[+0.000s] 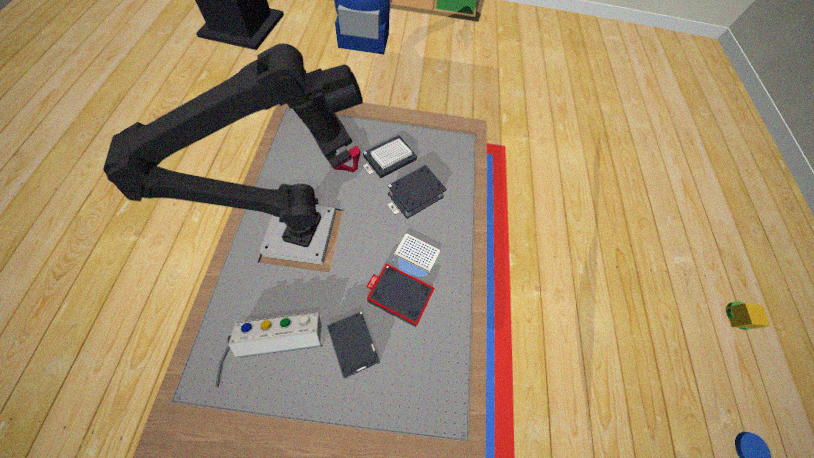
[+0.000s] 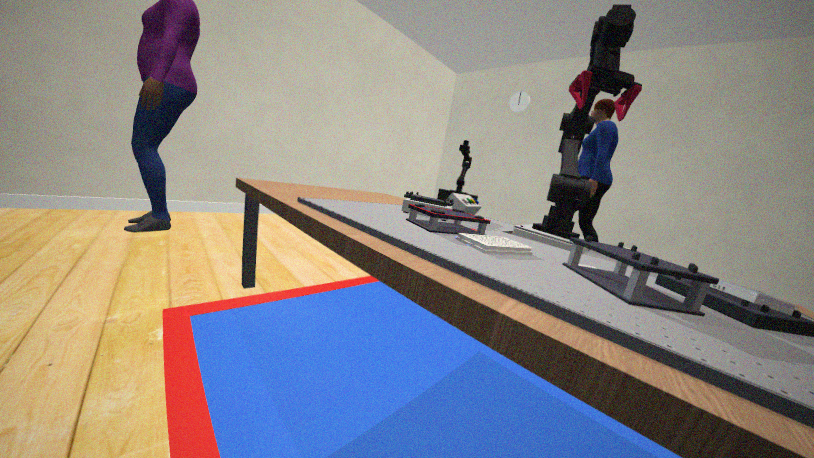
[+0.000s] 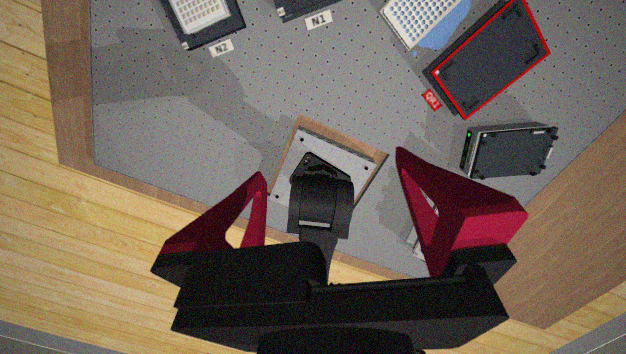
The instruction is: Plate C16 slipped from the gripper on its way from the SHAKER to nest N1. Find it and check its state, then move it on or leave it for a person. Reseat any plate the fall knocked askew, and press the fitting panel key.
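Where they show: gripper, fingertip midpoint: (image 1: 346,156) (image 2: 601,114) (image 3: 326,166); arm's base, origin of the base link: (image 1: 302,227) (image 2: 554,233) (image 3: 320,178).
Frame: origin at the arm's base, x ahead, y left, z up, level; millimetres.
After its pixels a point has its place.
A white plate with wells (image 1: 418,250) {x 377, y 33, z -12 mm} (image 2: 496,244) {x 408, y 51, z -11 mm} (image 3: 422,17) {x 353, y 16, z -14 mm} lies on the mat between nest N1 (image 1: 417,189) {x 322, y 232, z 29 mm} (image 2: 643,256) {x 307, y 252, z 29 mm} and the red-edged stand QR1 (image 1: 401,293) {x 360, y -123, z 15 mm} (image 3: 492,60) {x 363, y -123, z 15 mm}. A blue spill (image 1: 412,269) {x 374, y -30, z -24 mm} (image 3: 446,24) {x 372, y -30, z -24 mm} shows beside it, toward QR1. No C16 label is readable. N1, QR1 and the dark shaker (image 1: 352,343) {x 268, y -293, z 30 mm} (image 3: 517,150) {x 280, y -292, z 30 mm} hold no plate. Another plate (image 1: 389,152) {x 186, y 365, z 17 mm} (image 3: 200,12) {x 161, y 334, z 17 mm} sits in nest N2; whether it is fully level is unclear. My gripper (image 2: 601,112) {x 147, y 89, z 306 mm} (image 3: 326,166) {x 147, y 89, z 306 mm} is open and empty, high above the mat on N2's arm-base side.
The key panel (image 1: 276,337) {x 79, y -331, z 58 mm} with blue, yellow, green and white keys stands beside the shaker. My arm's base plate (image 1: 267,242) {x -82, y -78, z 4 mm} (image 3: 285,190) {x -73, y 52, z 0 mm} is at the mat's side. One person (image 2: 170,51) stands beyond the table, another (image 2: 600,150) behind the arm.
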